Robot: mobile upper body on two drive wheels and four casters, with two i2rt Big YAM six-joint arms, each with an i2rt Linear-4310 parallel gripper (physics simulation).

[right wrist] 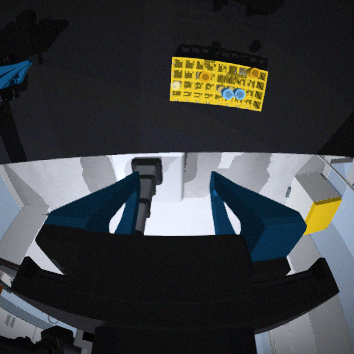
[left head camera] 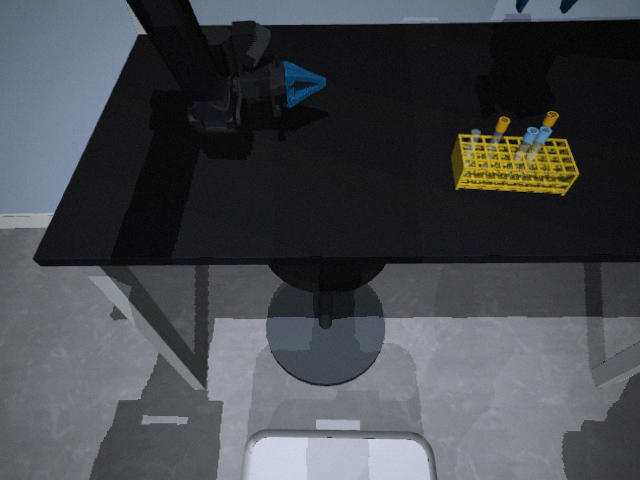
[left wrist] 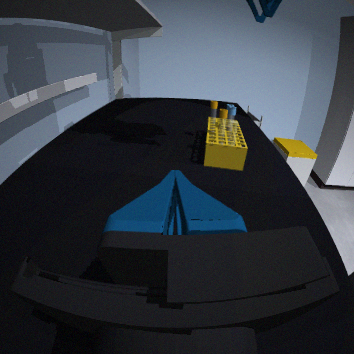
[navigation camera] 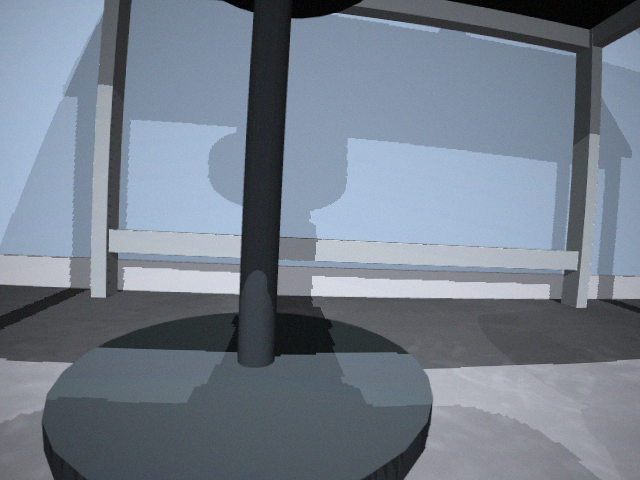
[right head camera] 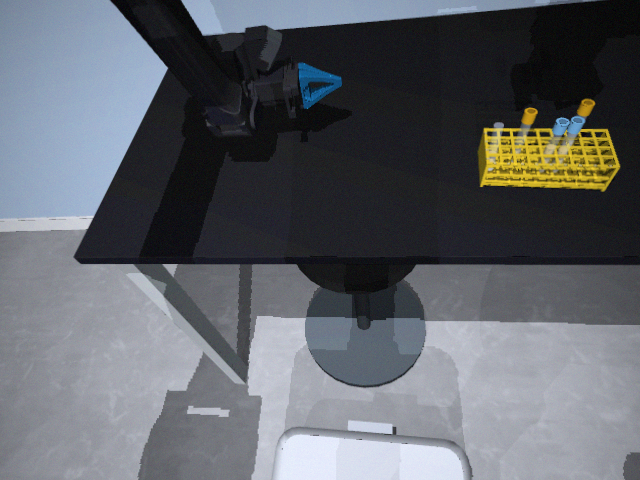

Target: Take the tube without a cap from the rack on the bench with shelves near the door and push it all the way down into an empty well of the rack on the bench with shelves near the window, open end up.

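Observation:
A yellow rack (left head camera: 457,164) (right head camera: 482,160) (left wrist: 224,157) (right wrist: 174,60) stands on the black bench (left head camera: 351,206) (right head camera: 361,206). The clear tube without a cap (left head camera: 475,133) (right head camera: 498,125) (right wrist: 176,85) stands upright in the rack's end column at picture left. Orange-capped tubes (left head camera: 502,124) (right head camera: 529,115) and blue-capped tubes (left head camera: 530,135) (right head camera: 561,125) stand in the same rack. My right gripper (left head camera: 543,9) (left wrist: 263,19) (right wrist: 174,178) is partly open and empty, raised clear of the rack. My left gripper (left head camera: 325,81) (right head camera: 341,80) (left wrist: 174,177) is shut and empty, low over the bench. The other rack does not show.
A round-based stool (left head camera: 325,356) (right head camera: 366,356) (navigation camera: 258,206) stands under the bench's front edge. A shelf (left wrist: 145,22) overhangs the bench at the upper left of the left wrist view. A yellow-topped box (left wrist: 295,147) (right wrist: 324,215) stands beyond the bench edge.

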